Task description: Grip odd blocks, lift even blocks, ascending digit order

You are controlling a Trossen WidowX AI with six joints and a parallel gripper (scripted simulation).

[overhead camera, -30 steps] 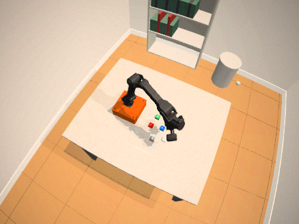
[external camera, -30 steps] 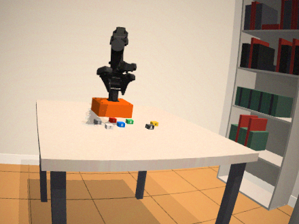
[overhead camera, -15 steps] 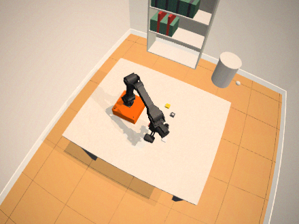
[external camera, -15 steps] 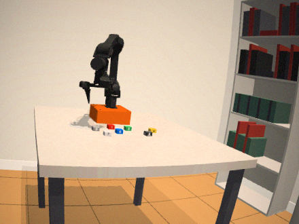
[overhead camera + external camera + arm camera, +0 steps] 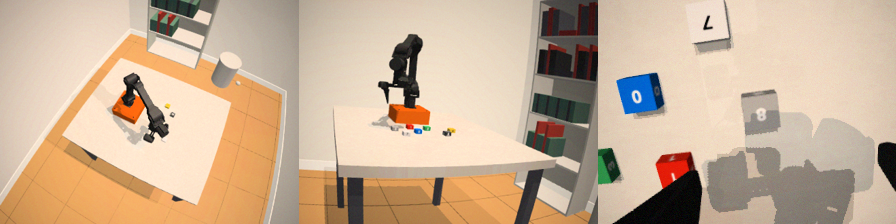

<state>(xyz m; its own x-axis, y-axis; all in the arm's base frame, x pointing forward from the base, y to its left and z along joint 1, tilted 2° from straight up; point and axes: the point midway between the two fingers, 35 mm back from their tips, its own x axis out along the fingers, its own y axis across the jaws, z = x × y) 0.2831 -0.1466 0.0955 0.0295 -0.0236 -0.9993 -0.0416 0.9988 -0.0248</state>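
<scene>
Now: gripper tip 12 cm above the blue block, 11 cm to the right of it and 2 cm short of it. The rest, counted from my gripper tip: grey block (12 cm below, 1 cm to the left, 1 cm behind); green block (18 cm to the left, 12 cm below, 5 cm behind); red block (12 cm below, 10 cm to the left, 6 cm behind).
</scene>
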